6 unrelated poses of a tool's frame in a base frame.
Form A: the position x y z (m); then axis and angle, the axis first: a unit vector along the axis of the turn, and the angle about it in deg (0 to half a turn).
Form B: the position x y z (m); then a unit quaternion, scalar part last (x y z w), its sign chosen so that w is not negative. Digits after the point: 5 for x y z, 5 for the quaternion.
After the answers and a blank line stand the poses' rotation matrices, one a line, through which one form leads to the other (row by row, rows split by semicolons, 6 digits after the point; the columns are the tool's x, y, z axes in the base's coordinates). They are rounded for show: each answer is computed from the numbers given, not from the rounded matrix.
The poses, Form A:
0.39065 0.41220 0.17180 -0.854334 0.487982 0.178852 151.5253
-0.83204 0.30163 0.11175 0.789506 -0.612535 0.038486 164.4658
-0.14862 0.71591 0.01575 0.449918 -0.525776 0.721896 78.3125
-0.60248 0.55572 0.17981 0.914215 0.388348 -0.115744 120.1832
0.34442 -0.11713 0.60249 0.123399 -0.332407 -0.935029 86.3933
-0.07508 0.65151 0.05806 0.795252 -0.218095 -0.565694 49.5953
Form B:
0.39065 0.41220 0.17180 -0.82809 0.47299 0.17336 0.24594
-0.83204 0.30163 0.11175 0.78226 -0.60692 0.03813 0.13515
-0.14862 0.71591 0.01575 0.28409 -0.33199 0.45583 0.77543
-0.60248 0.55572 0.17981 0.79246 0.33663 -0.10033 0.49861
0.34442 -0.11713 0.60249 0.08447 -0.22753 -0.64003 0.72901
-0.07508 0.65151 0.05806 0.33354 -0.09147 -0.23726 0.90779

0.492448 -0.868636 -0.054459; -0.698094 -0.431582 0.571316; -0.519769 -0.243326 -0.818921
0.260399 -0.959842 -0.104385; -0.939227 -0.226778 -0.257727; 0.223705 0.165153 -0.960563
0.363994 -0.895565 -0.255876; 0.518293 0.423014 -0.743257; 0.773874 0.137922 0.618139
0.753229 0.633584 0.176682; 0.433481 -0.276128 -0.857816; -0.494712 0.722720 -0.482634
0.077177 0.894738 -0.439872; -0.971615 0.166451 0.168103; 0.223625 0.414412 0.882187
0.870681 0.369748 -0.324348; -0.491787 0.664917 -0.562167; 0.007804 0.648978 0.760767

